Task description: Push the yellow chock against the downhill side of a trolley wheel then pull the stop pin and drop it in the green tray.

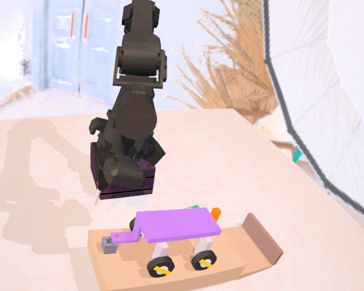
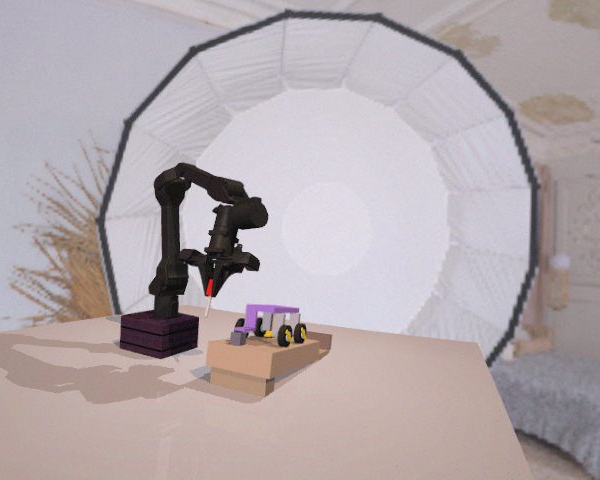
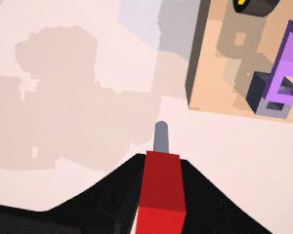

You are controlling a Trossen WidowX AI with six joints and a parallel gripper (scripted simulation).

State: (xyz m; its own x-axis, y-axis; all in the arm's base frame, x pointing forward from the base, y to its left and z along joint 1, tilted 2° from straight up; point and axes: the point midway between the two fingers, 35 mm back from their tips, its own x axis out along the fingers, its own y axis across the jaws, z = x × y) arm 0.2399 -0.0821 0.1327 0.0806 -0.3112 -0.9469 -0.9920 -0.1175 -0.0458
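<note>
The yellow chock lies 30 mm ahead of my gripper tip, 220 mm to the left of it and 100 mm below it. Round my gripper tip: tan ramp 80 mm ahead, 130 mm to the left, 130 mm below; red-headed stop pin right at my gripper tip; purple trolley 80 mm ahead, 130 mm to the left, 70 mm below.
</note>
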